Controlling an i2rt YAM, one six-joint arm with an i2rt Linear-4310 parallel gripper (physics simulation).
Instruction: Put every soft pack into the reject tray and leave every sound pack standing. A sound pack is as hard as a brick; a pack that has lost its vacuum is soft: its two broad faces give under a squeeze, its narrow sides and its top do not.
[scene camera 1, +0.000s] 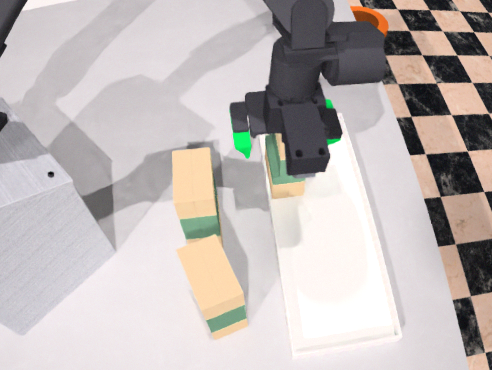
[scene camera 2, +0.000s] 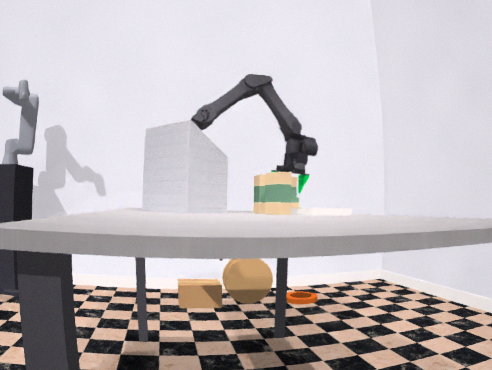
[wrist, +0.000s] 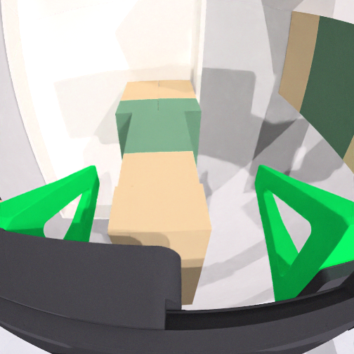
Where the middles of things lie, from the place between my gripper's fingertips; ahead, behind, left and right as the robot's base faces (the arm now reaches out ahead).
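Measured from my hand, the white reject tray (scene camera 1: 337, 296) is 7 cm below, and it is also 7 cm ahead of my hand and 7 cm to the right of it.
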